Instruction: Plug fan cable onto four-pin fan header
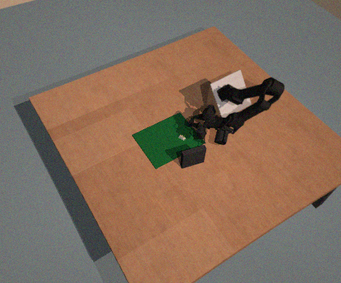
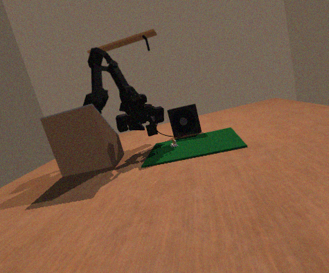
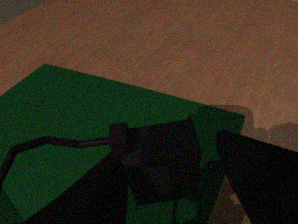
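The black plug lies 1 cm below my gripper tip. The rest, counted from my gripper tip: green board 13 cm ahead, 3 cm to the right, 10 cm below; dark square fan 12 cm ahead, 15 cm to the left, 3 cm below.
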